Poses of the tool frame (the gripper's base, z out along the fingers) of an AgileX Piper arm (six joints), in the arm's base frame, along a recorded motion.
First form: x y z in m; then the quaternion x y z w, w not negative.
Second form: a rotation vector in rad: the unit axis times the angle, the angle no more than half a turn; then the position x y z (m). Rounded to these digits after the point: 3 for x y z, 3 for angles.
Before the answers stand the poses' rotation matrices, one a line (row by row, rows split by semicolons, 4 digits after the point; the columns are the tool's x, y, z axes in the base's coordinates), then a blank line. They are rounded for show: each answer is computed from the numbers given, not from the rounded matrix.
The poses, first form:
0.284 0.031 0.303 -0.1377 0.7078 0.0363 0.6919
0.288 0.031 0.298 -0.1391 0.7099 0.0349 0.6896
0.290 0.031 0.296 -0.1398 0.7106 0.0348 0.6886
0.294 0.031 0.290 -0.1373 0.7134 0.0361 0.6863
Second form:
-0.0046 -0.2452 0.9695; -0.1447 0.9594 0.2419; -0.9895 -0.1392 -0.0399
-0.0103 -0.2456 0.9693; -0.1493 0.9589 0.2414; -0.9887 -0.1423 -0.0465
-0.0125 -0.2466 0.9690; -0.1508 0.9585 0.2420; -0.9885 -0.1431 -0.0491
-0.0204 -0.2454 0.9692; -0.1463 0.9597 0.2399; -0.9890 -0.1369 -0.0555

-0.308 1.582 0.081 0.284 0.031 0.303
-0.311 1.588 0.078 0.288 0.031 0.298
-0.313 1.590 0.078 0.290 0.031 0.296
-0.307 1.598 0.081 0.294 0.031 0.290

